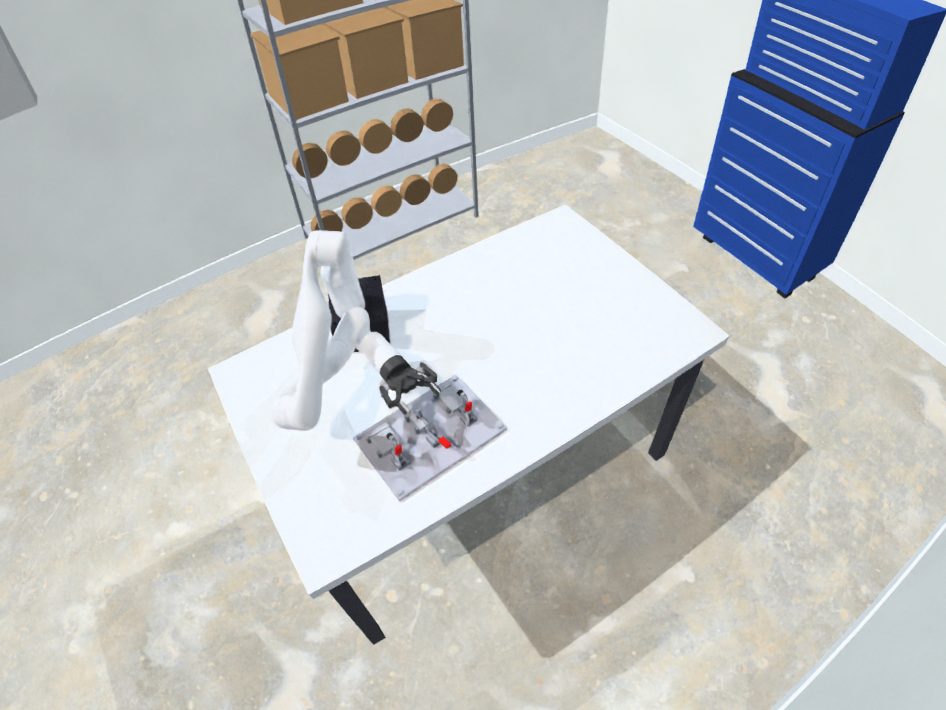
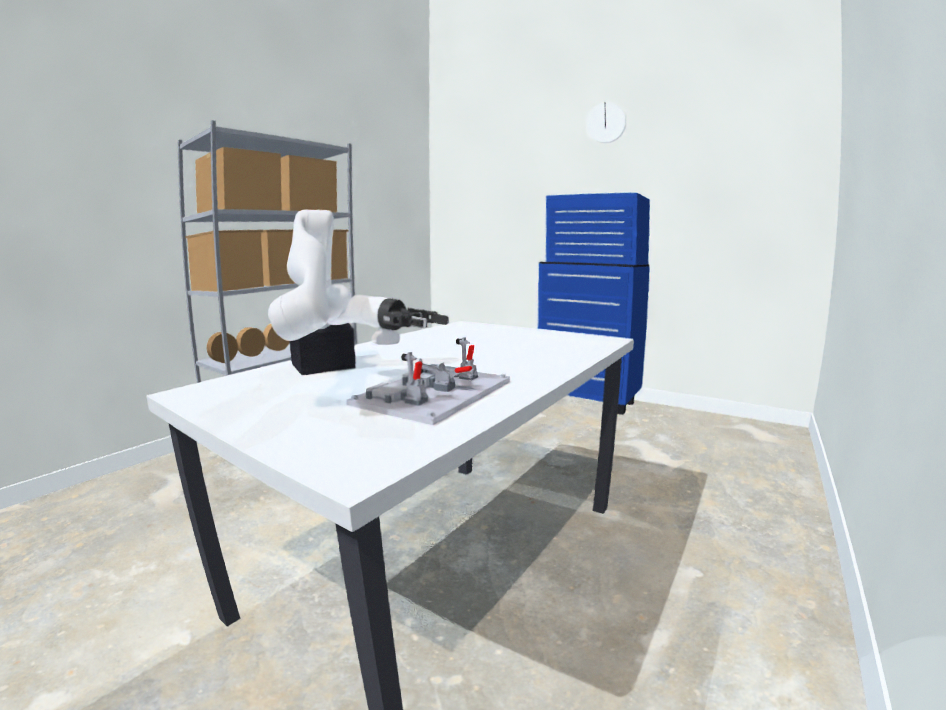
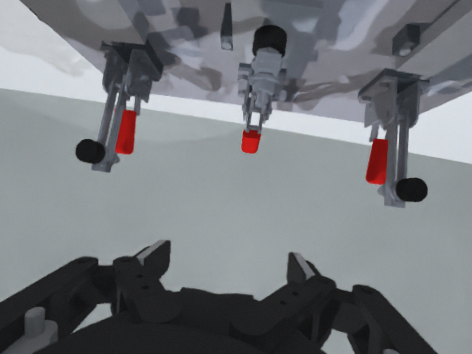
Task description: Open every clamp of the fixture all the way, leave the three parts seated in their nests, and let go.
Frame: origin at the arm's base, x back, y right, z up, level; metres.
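Where they show: gripper, between the fingertips: [image 1: 424, 404] [image 2: 437, 322] [image 3: 228, 259]; arm's base, origin of its link: [image 1: 350, 306].
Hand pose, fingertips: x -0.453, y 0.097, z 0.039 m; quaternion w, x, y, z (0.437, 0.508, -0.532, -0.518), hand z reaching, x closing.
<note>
Things, the pixels of their top centre, and the offset from my fingertips. "*": a spot on its surface instead. Level surfaces: height alone.
- fixture plate, centre of its top: [image 3: 267, 38] [image 2: 433, 387] [image 1: 428, 432] dy -0.008, dx +0.018, dz -0.157 m
- left clamp, a spot on its surface: [image 3: 145, 72] [image 2: 420, 393] [image 1: 404, 458] * dy +0.096, dx -0.003, dz -0.140 m
- middle clamp, centre of its top: [image 3: 252, 139] [image 2: 442, 361] [image 1: 431, 425] dy -0.005, dx -0.008, dz -0.091 m
- white table, height of its surface: dz -0.172 m
The fixture plate [image 1: 418, 482] [image 2: 437, 411] lies on the table. The left clamp [image 1: 401, 460] [image 2: 416, 391] [image 3: 145, 72] and the right clamp [image 1: 469, 414] [image 2: 468, 371] [image 3: 397, 102] have their arms and red handles raised. The middle clamp [image 2: 443, 378] [image 3: 265, 75] has its arm down and its red handle low, near horizontal. A grey part [image 1: 379, 444] [image 2: 381, 393] lies at the left nest; another grey part [image 1: 452, 400] lies at the right. The middle part is hard to make out. My gripper [image 1: 421, 398] [image 2: 434, 319] [image 3: 228, 259] is open and empty, above the plate's robot side, touching no clamp.
The white table [image 1: 550, 305] [image 2: 290, 450] carries the fixture near its front edge. The black arm base [image 1: 373, 305] [image 2: 323, 350] stands behind. A shelf rack [image 1: 473, 152] [image 2: 216, 267] with boxes and a blue tool cabinet [image 1: 771, 175] [image 2: 592, 290] stand beyond the table.
</note>
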